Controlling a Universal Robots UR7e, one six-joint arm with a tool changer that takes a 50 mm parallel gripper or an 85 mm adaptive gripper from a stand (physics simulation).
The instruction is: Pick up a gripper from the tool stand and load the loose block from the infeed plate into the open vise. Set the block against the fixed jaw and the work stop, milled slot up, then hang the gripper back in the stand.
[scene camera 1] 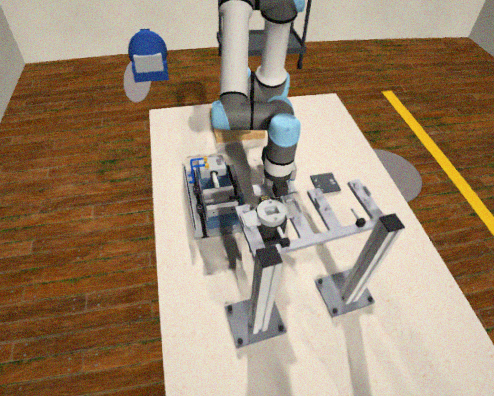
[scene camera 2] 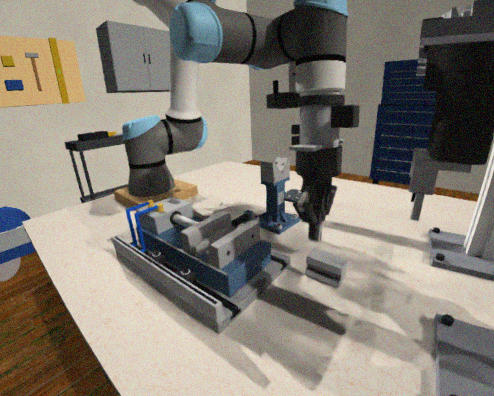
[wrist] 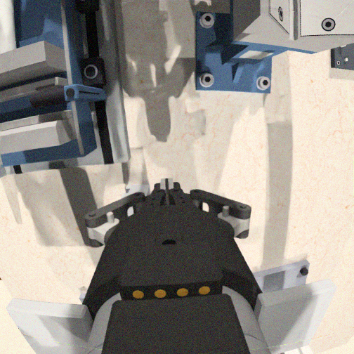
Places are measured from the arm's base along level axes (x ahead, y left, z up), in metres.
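Where they show: arm's base at its link origin: [scene camera 2: 152, 188].
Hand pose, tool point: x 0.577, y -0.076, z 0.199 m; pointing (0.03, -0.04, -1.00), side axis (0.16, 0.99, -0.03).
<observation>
Things, the pixels of their centre, and the offset from my tool point.
- grey loose block at the middle of its body: [scene camera 2: 325, 267] dx +0.041, dy -0.052, dz -0.212 m
- vise at the middle of its body: [scene camera 2: 195, 240] [scene camera 1: 215, 191] dx -0.185, dy -0.125, dz -0.182 m
- dark plate at the middle of its body: [scene camera 2: 297, 196] [scene camera 1: 325, 183] dx -0.140, dy +0.288, dz -0.228 m
My gripper [scene camera 2: 315, 234] [wrist: 167, 183], the adaptive one, is on the arm, pointing down, with its fingertips together and no block visible between them. In scene camera 2 it is above the table, behind the loose block. The grey loose block [scene camera 2: 326, 268] lies directly on the table to the right of the vise, with a slot showing on its side. The vise [scene camera 1: 218, 193] [scene camera 2: 250, 266] [wrist: 35, 137] stands with a gap between its jaws; a dark stop rod [wrist: 47, 96] shows by the gap. In scene camera 1 the fingertips are hidden behind the tool stand [scene camera 1: 340, 234].
The other gripper [scene camera 1: 272, 215] [scene camera 2: 417, 205] hangs in the stand, close in front of the arm in scene camera 1. A blue pedestal [scene camera 2: 274, 200] [wrist: 235, 75] with a grey head stands behind my gripper. A dark plate [scene camera 1: 325, 183] lies on the table. The stand's posts [scene camera 1: 372, 260] rise from the table.
</observation>
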